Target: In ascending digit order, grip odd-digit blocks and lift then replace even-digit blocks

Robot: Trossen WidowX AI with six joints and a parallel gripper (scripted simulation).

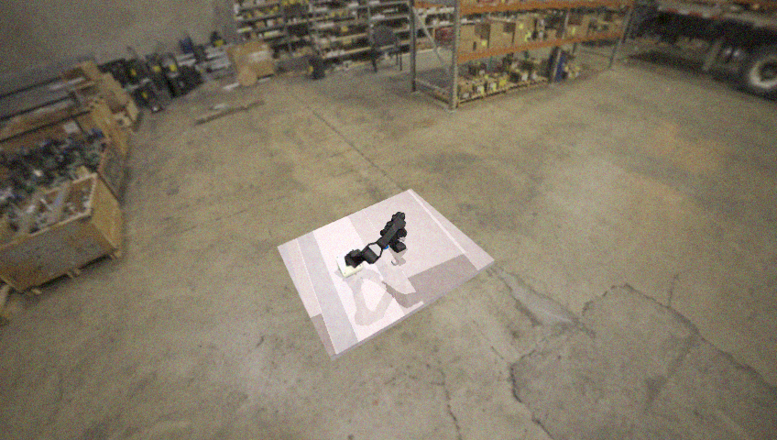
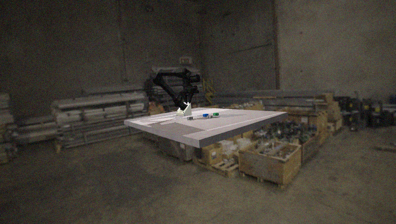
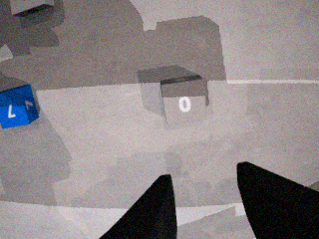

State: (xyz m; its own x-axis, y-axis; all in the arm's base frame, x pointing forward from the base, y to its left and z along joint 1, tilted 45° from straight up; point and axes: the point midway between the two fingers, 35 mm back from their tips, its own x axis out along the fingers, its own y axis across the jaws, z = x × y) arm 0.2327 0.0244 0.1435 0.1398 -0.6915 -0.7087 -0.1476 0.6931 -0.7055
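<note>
The green block lies 4 cm ahead of my gripper tip, 23 cm to the left of it and 11 cm below it. From my gripper tip the other things lie so: dark grey block 11 cm below; then blue block 15 cm to the left, 11 cm below.
</note>
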